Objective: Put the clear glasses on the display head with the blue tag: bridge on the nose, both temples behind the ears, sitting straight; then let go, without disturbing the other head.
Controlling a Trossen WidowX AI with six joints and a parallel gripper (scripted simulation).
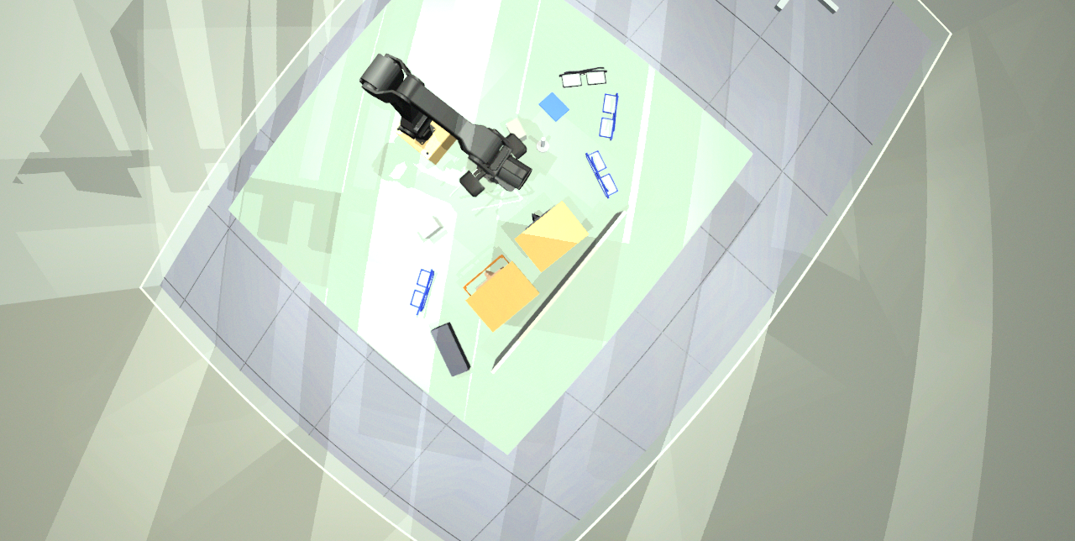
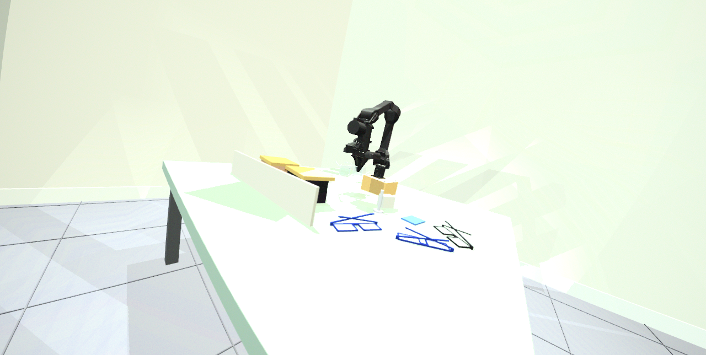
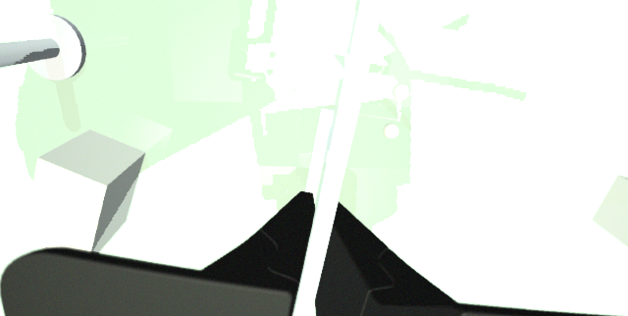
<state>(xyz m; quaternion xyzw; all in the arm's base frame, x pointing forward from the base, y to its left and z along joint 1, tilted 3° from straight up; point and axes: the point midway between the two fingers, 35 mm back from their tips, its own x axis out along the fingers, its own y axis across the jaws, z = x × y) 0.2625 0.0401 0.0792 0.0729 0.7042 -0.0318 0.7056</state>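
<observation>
My gripper tip is now 2 cm past the blue tag, 28 cm to the right of it and 12 cm above it. Also, from my gripper tip: long panel (35 cm ahead, 16 cm to the right, 7 cm below); then black display head (21 cm ahead, 4 cm to the right, 6 cm below); then small post (4 cm ahead, 16 cm to the left, 10 cm below).
</observation>
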